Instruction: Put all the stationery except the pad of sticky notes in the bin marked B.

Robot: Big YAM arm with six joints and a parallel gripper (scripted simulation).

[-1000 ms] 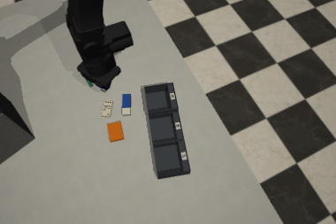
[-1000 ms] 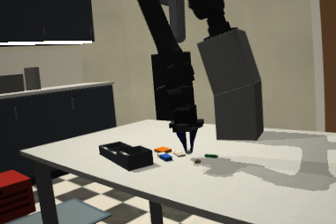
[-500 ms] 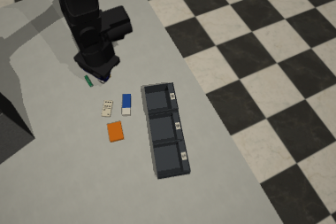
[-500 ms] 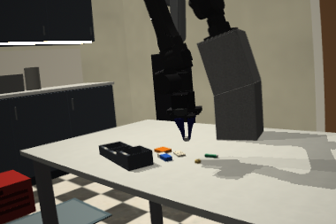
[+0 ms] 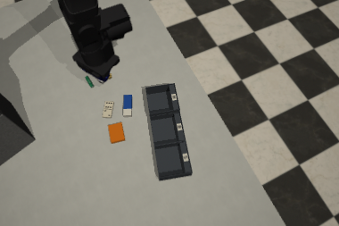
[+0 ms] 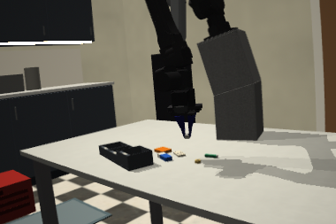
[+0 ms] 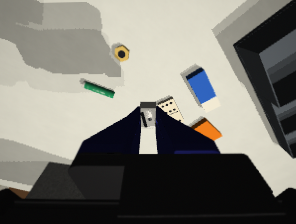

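My hand is 10 cm short of the dark bin, 19 cm to the left of it and 6 cm above it. Also, from my hand: binder clip right at my hand; then domino 2 cm behind, 6 cm to the right, 7 cm below; then brass nut 2 cm ahead, 5 cm to the left, 7 cm below.
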